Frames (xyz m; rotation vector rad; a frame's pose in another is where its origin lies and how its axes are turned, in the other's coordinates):
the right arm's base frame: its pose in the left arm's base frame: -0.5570 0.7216 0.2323 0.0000 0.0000 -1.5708
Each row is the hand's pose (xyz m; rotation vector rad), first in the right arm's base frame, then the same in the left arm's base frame.
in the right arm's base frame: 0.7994 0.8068 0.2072 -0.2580 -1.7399 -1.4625
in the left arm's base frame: 0.2498 -0.0778 0.4395 1.6439 1.2193 2.0598
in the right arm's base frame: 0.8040 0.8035 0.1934 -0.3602 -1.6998 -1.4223
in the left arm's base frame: 0.2465 -0.0824 0.4257 1.7310 1.1257 2.1021
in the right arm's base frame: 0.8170 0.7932 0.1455 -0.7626 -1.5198 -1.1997
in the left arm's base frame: 0.2362 -0.0954 0.3778 -2.0938 -0.6946 -2.2199
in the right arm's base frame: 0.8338 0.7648 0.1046 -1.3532 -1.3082 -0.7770
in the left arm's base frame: 0.2078 -0.1122 0.3369 -2.2706 0.0384 -1.7344
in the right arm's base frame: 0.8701 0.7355 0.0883 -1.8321 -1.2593 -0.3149
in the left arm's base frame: 0.1785 -0.1485 0.3206 -2.4306 0.4504 -1.0963
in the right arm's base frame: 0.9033 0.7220 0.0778 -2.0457 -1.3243 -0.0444
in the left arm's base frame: 0.1650 -0.1817 0.3101 -2.5224 0.5400 -0.7036
